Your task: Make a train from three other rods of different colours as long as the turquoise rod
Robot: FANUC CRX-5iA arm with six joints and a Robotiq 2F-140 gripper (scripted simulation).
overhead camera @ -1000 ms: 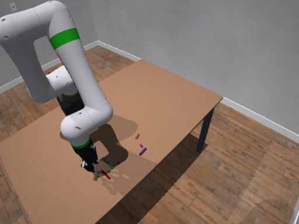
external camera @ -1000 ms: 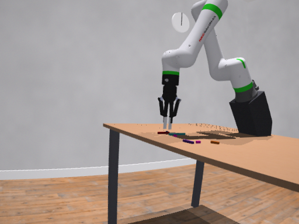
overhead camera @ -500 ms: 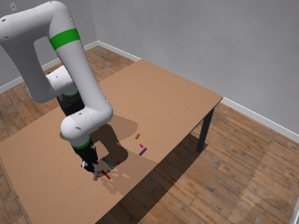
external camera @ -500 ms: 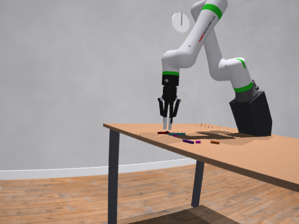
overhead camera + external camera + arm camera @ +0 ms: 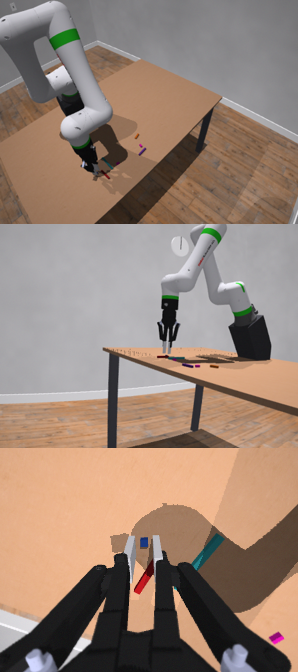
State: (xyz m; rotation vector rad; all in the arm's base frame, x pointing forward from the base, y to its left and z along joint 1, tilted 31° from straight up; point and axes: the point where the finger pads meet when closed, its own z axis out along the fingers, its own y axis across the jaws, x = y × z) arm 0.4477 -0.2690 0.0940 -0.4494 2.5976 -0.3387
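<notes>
Now: the blue rod 50 mm below my hand. The rest, counted from my hand: purple rod (150 mm ahead, 250 mm to the left, 50 mm below); red rod (50 mm ahead, 20 mm to the left, 50 mm below); turquoise rod (10 mm ahead, 80 mm to the left, 50 mm below).
</notes>
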